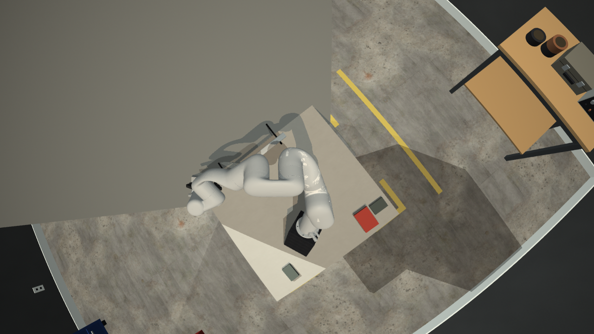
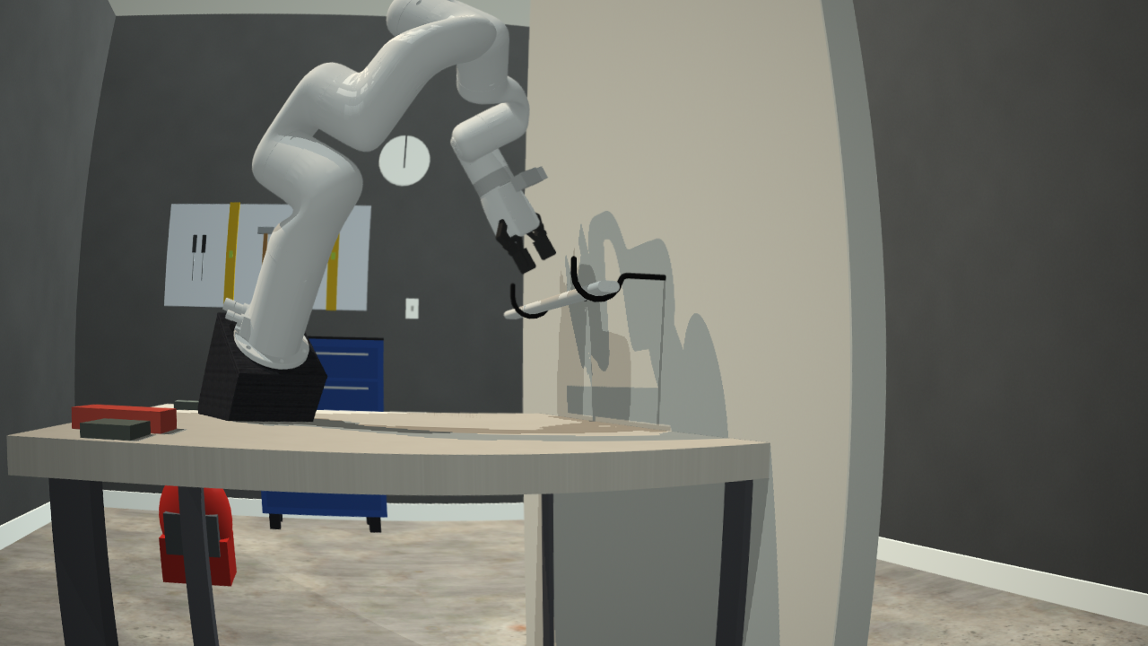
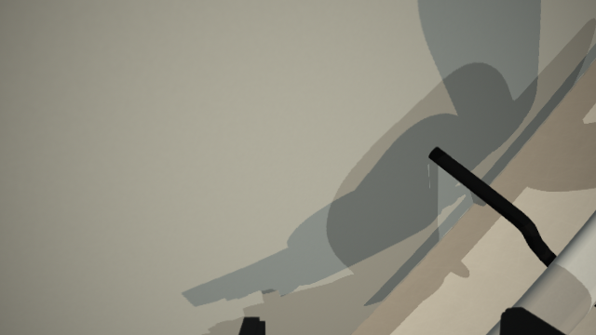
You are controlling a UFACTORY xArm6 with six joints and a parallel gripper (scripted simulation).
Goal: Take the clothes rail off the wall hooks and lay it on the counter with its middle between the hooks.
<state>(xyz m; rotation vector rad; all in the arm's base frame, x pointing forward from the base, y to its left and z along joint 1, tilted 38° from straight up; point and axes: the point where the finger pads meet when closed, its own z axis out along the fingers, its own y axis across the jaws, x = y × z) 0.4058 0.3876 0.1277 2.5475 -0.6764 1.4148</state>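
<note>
Right now the clothes rail is 30 mm behind my hand, 200 mm to the right of it and 100 mm below it. The rest, counted from my hand: red block: 660 mm behind, 530 mm to the right, 280 mm below; wall: 90 mm ahead, 250 mm to the right, 130 mm above.
</note>
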